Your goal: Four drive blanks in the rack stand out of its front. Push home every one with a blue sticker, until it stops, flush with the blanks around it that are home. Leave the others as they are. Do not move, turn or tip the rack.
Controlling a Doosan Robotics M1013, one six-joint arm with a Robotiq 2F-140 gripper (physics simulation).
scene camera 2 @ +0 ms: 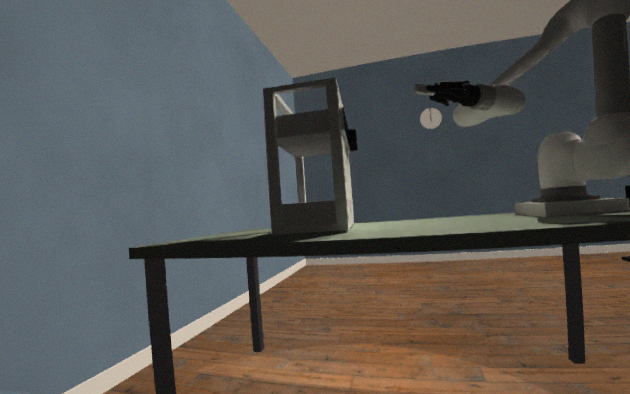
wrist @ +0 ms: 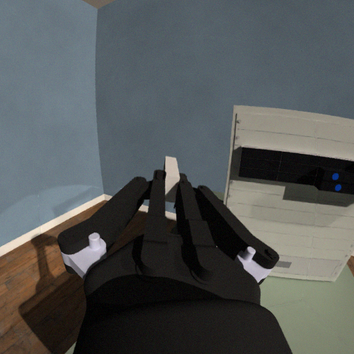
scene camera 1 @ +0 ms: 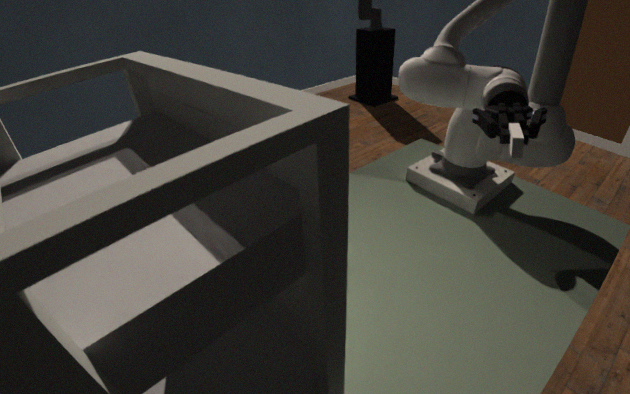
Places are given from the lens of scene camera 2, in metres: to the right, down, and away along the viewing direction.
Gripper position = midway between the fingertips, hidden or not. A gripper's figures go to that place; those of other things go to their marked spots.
my gripper (scene camera 2: pixel 415 88): 0.34, -0.36, 0.95
pale rack (scene camera 2: pixel 320 132): 0.02, -0.25, 1.12
